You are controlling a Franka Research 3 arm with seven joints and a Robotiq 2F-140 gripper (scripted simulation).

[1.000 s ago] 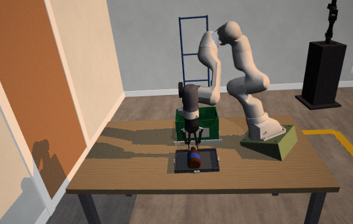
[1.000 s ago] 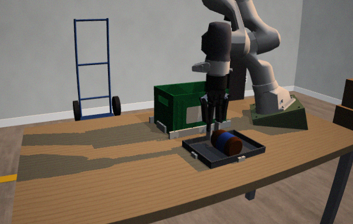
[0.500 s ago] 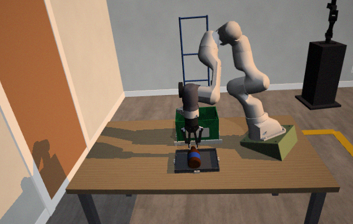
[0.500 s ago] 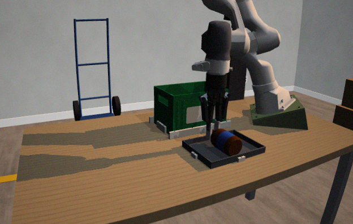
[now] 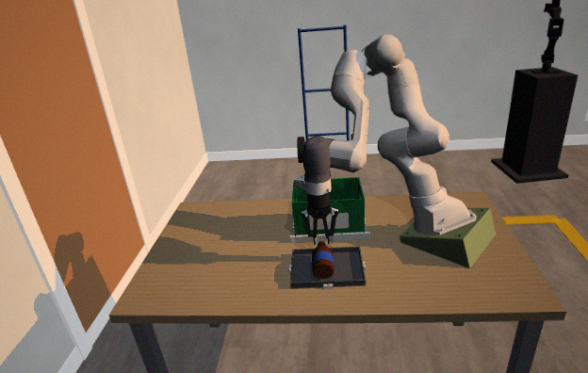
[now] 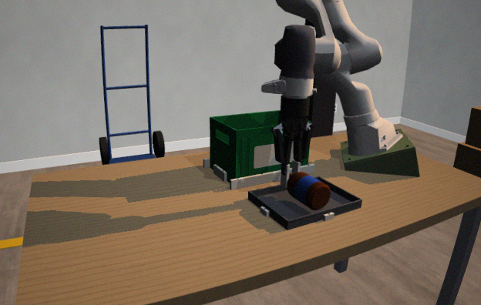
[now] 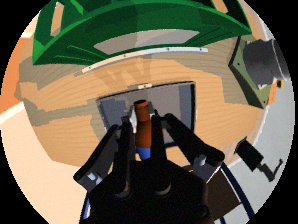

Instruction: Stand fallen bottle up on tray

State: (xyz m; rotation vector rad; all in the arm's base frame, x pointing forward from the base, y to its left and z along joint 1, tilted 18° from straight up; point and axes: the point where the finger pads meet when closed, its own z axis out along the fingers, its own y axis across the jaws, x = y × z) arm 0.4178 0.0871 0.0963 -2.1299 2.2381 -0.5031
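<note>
The bottle lies 5 cm to the left of my hand and 2 cm below it. From my hand the other things lie so: green crate: 5 cm behind, 22 cm to the right, 1 cm above; tray: 1 cm behind, 6 cm to the left, 6 cm below.
</note>
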